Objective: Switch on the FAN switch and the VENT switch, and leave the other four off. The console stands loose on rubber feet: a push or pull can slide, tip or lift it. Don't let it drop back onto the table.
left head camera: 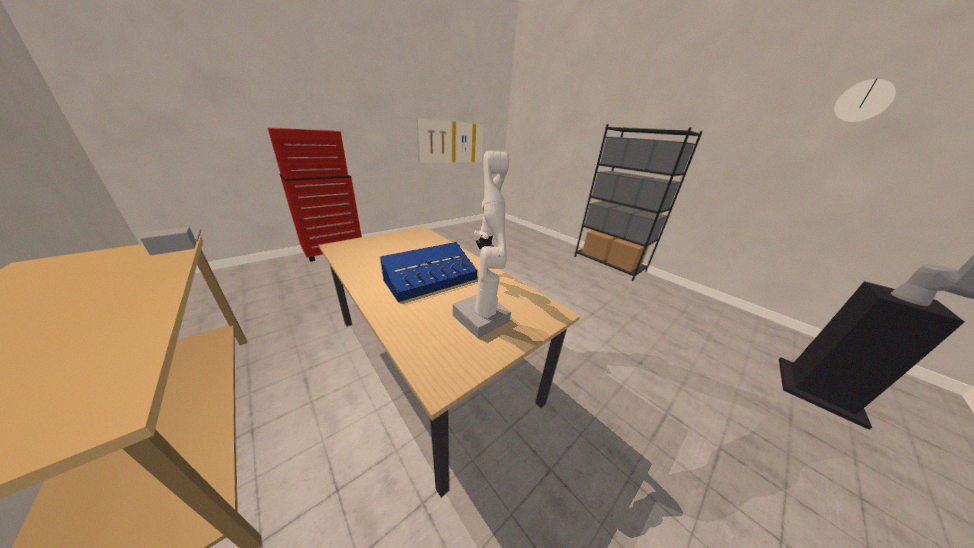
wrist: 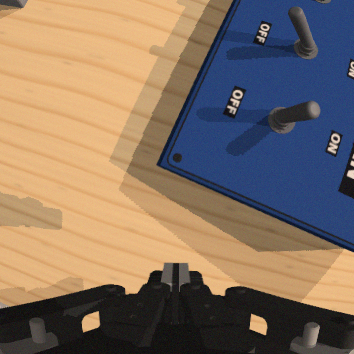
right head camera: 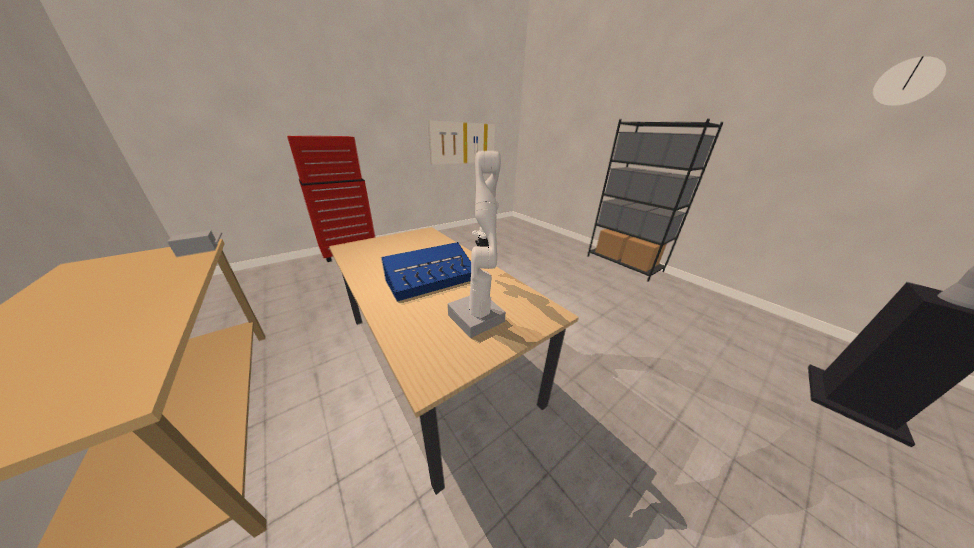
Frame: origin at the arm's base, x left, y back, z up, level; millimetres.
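Seen in the pictures: gripper, fingertip midpoint: (wrist: 175, 278); arm's base at its link origin: (left head camera: 484, 311) (right head camera: 478, 310).
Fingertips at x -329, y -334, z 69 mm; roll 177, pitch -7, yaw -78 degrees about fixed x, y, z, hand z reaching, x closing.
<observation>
Offsets run from my fingertips to a thing's top centre. "*": to the spot under its first point. Level surfaces: height alone.
The blue console (left head camera: 427, 259) (right head camera: 423, 262) (wrist: 260, 165) rests on the wooden table, with a row of grey levers along its face. In the wrist view, the FAN lever @(dx +118, dy -61, dz +2 mm) (wrist: 300, 112) nearest the console's corner leans toward its ON label @(* dx +109, dy -106, dz -30 mm) (wrist: 334, 143); part of the FAN label shows at the right edge. The HORN lever @(dx +191, dy -61, dz -7 mm) (wrist: 302, 32) beside it leans toward the OFF side. The VENT lever's position cannot be made out in the head views. My gripper (left head camera: 484, 241) (right head camera: 481, 241) (wrist: 175, 278) is shut and empty, above the table beyond the console's FAN end, apart from the console.
The arm's grey base block (left head camera: 471, 321) (right head camera: 467, 321) stands on the table @(dz -134 mm) (left head camera: 435, 368) (right head camera: 422, 374) near the console, and the arm partly hides the console's right end. A second wooden bench (left head camera: 74, 327) (right head camera: 88, 327) is at left. A red cabinet (left head camera: 320, 197) and shelf rack (left head camera: 599, 158) stand farther back.
</observation>
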